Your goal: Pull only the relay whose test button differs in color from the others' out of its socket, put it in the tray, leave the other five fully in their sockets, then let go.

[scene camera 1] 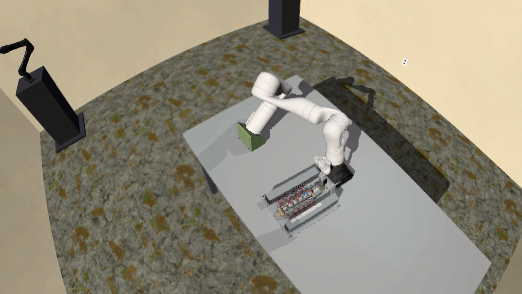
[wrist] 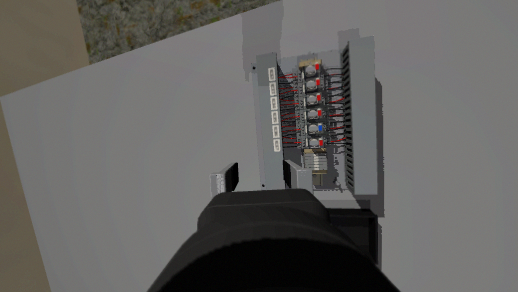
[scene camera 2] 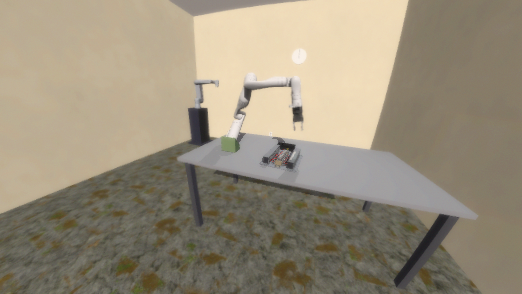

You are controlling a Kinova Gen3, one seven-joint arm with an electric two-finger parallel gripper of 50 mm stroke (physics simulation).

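Where they show: gripper, between the fingertips: (scene camera 1: pixel 328 188) (wrist: pixel 260 170) (scene camera 2: pixel 298 130); arm's base, origin of its link: (scene camera 1: pixel 252 130) (scene camera 2: pixel 231 141).
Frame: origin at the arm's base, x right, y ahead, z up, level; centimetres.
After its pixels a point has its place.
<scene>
The relay with the blue test button (wrist: pixel 315 128) @[x -0.4, y 47.4, z -1.0 cm] sits in the row on the panel, second from the row's near end in the wrist view. The other relays (wrist: pixel 312 99) @[x 5.3, y 47.4, z -1.0 cm] have red buttons and stand in the same row. The relay row (scene camera 1: pixel 300 198) @[x 2.5, y 47.5, z -1.0 cm] also shows small in scene camera 1. The black tray (wrist: pixel 352 235) @[x -27.2, y 40.4, z -7.5 cm] (scene camera 2: pixel 287 146) @[x -30.8, y 45.3, z -7.3 cm] lies at the panel's near end in the wrist view, partly hidden by the gripper. My gripper (wrist: pixel 260 170) @[x -4.2, y 56.0, z 15.8 cm] (scene camera 2: pixel 298 128) @[x -4.2, y 56.0, z 15.8 cm] is open and empty, high above the panel's end and beside the tray.
Slotted grey wire ducts (wrist: pixel 364 115) @[x 0.9, y 38.2, z -1.5 cm] (wrist: pixel 270 115) @[x 3.4, y 56.1, z -1.5 cm] stand along both sides of the relays, with red and black wires between. A terminal block (wrist: pixel 315 161) @[x -7.5, y 47.8, z -3.1 cm] follows the row toward the tray. The green arm base (scene camera 1: pixel 251 137) @[x 4.5, y 6.8, z 4.5 cm] (scene camera 2: pixel 230 144) @[x 5.6, y 2.8, z -0.9 cm] stands on the table (scene camera 1: pixel 400 225) @[x -34.9, y 92.2, z -7.8 cm] (scene camera 2: pixel 350 170) @[x -2.0, y 97.3, z -7.8 cm].
</scene>
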